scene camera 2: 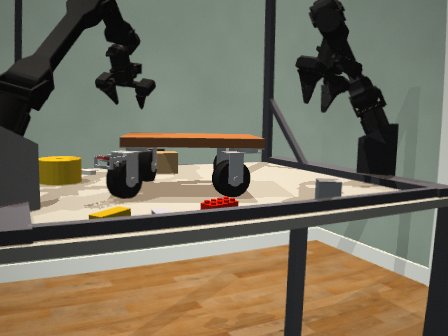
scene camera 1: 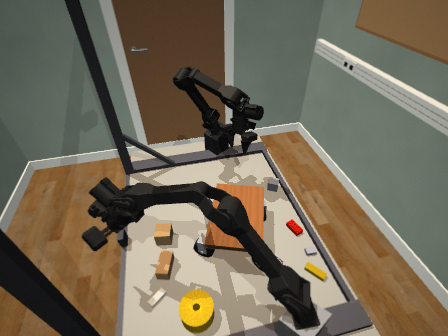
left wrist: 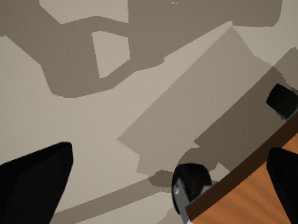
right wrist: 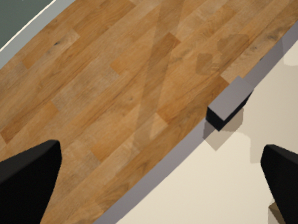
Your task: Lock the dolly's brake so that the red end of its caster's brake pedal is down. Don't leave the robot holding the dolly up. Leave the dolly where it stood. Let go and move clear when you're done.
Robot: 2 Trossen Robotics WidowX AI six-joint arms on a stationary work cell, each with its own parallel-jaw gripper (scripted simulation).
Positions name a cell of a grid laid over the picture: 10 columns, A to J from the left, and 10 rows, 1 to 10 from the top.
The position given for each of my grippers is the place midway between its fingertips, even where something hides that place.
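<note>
My left gripper (left wrist: F7), (scene camera 1: F5), (scene camera 2: H4). My right gripper (right wrist: F7), (scene camera 1: C7), (scene camera 2: C4).
</note>
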